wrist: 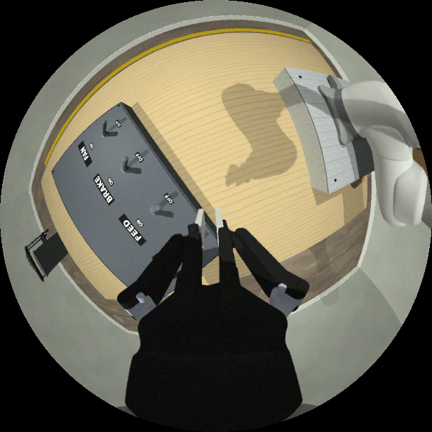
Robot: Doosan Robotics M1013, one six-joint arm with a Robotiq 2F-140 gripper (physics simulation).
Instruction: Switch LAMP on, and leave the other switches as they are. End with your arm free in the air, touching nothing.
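The dark grey switch panel [80,190] lies on the left of the wrist view. It carries the FAN switch [105,129], the BRAKE switch [126,165] and the FEED switch [156,209], with OFF marks on their upper right and ON marks on their lower left. The LAMP switch and its label do not show; my gripper covers that end of the panel. My gripper [209,215] is closed to a narrow gap, and no object shows between its fingertips. The tips appear over the panel's right edge near its lower corner. Whether they touch anything is hidden.
A silver metal block [312,125] stands on the wooden table [200,65] at the upper right, with the white robot arm [375,107] beside and over it. A dark object on a bracket [50,254] shows beyond the table's left edge.
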